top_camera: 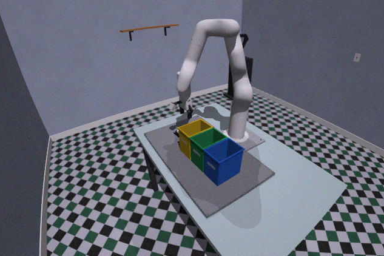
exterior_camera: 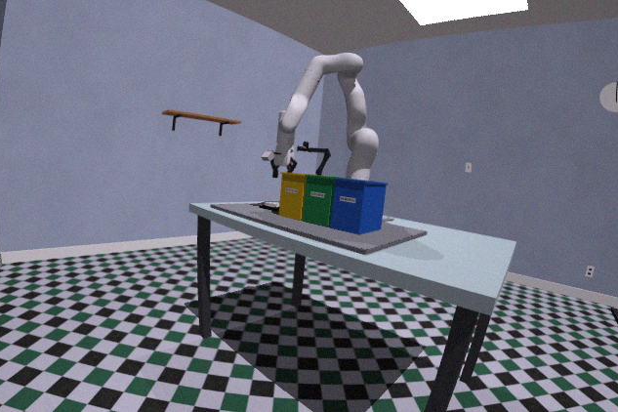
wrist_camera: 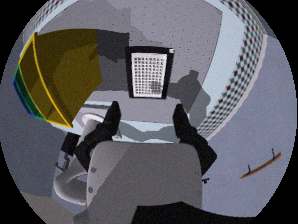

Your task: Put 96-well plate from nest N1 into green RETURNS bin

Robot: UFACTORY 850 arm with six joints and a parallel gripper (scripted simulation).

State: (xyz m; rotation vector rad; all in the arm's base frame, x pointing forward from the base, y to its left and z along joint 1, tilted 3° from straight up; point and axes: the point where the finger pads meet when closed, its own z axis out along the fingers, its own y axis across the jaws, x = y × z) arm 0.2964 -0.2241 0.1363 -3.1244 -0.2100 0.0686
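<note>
The white 96-well plate is 140 mm below my hand. Also, from my hand: yellow bin: 210 mm to the left, 70 mm below, 40 mm ahead; then dark plate nest: 150 mm below; then green bin: 340 mm to the left, 70 mm below, 30 mm ahead.
</note>
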